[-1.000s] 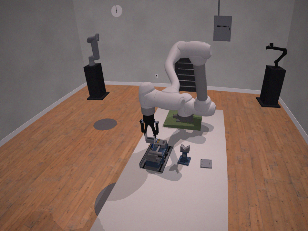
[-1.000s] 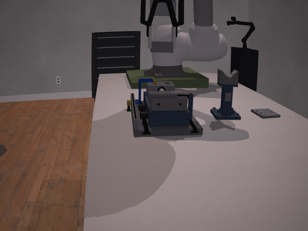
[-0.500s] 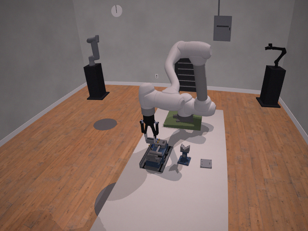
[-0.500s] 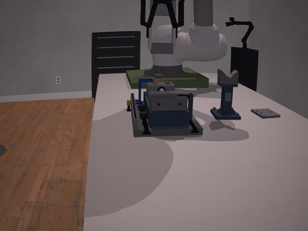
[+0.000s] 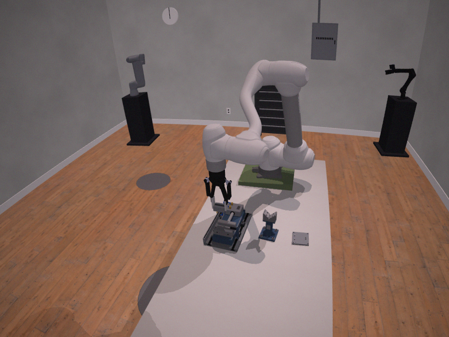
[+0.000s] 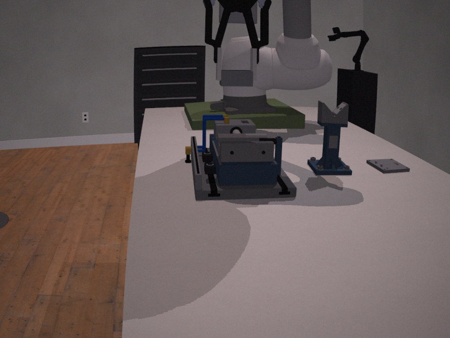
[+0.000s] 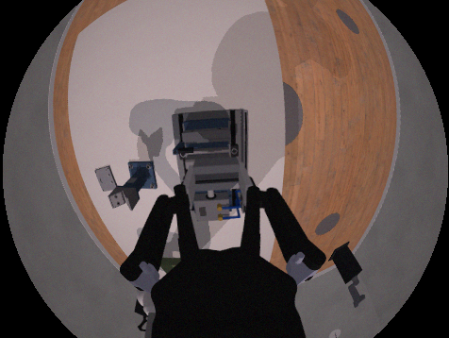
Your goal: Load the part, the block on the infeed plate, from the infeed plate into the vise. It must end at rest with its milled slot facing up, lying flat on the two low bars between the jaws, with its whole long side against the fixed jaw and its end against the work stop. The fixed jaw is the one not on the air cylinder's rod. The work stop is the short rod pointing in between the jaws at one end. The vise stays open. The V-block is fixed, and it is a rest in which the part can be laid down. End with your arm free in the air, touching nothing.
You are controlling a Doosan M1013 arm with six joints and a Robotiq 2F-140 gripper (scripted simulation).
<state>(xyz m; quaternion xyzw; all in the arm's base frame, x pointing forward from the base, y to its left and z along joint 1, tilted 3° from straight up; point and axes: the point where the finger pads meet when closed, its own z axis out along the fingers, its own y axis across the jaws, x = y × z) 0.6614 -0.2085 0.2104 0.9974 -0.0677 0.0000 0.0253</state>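
Right now the vise is 20 cm below my hand, 7 cm behind it and 3 cm to the left of it. The rest, counted from my hand: grey part 2 cm below.
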